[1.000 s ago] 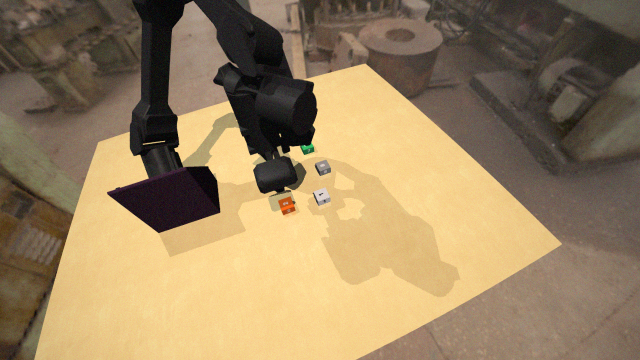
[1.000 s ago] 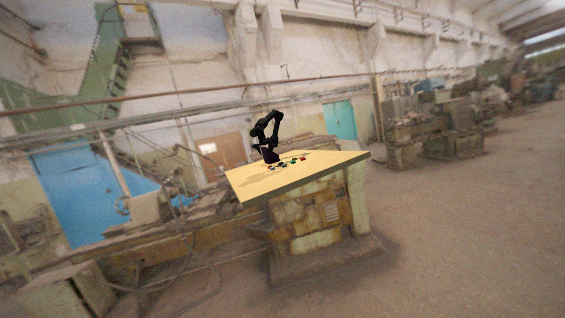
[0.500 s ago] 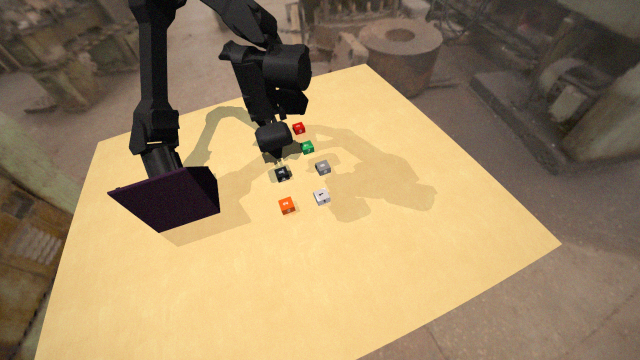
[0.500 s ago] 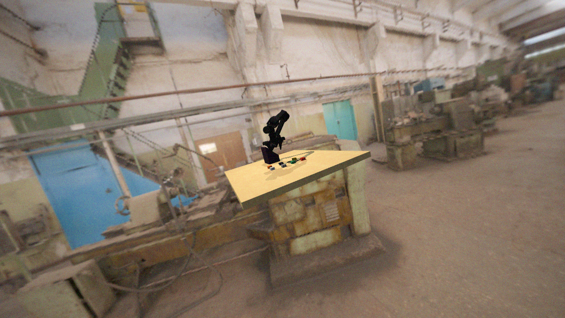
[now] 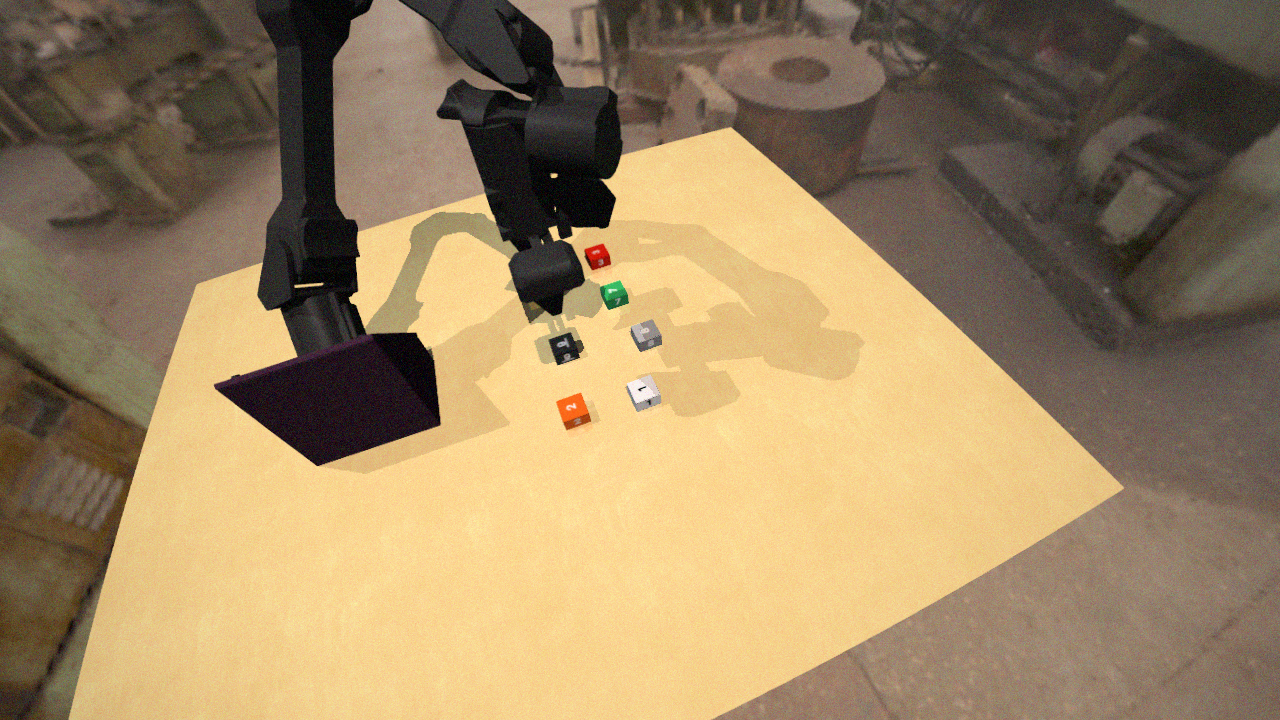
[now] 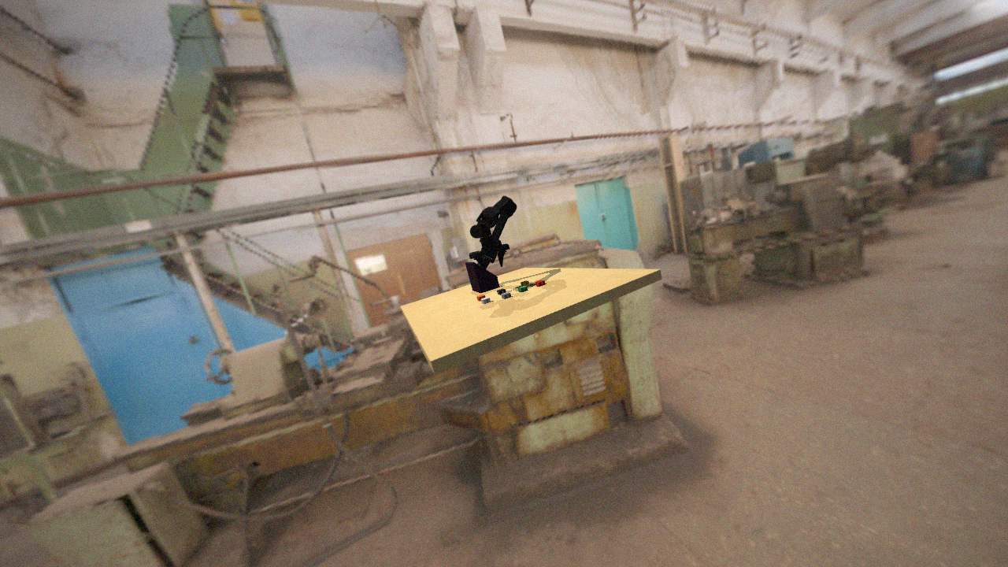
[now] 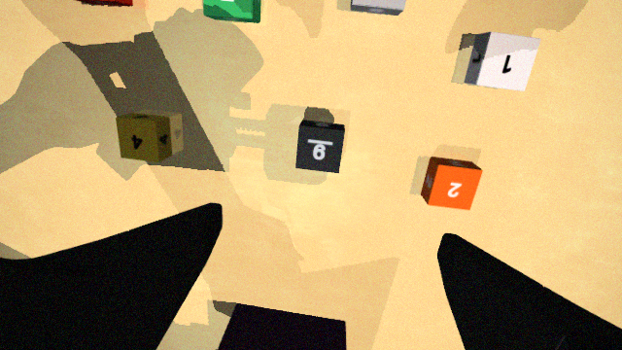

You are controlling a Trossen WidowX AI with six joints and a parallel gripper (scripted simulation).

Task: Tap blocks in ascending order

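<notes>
My gripper tip is 70 mm short of the white 1 block, 100 mm to the left of it and 110 mm above it. Also, from my gripper tip: orange 2 block: 10 mm behind, 90 mm to the right, 110 mm below; black 9 block: 10 mm to the left, 110 mm below; grey 8 block: 110 mm ahead, 10 mm to the right, 110 mm below.
</notes>
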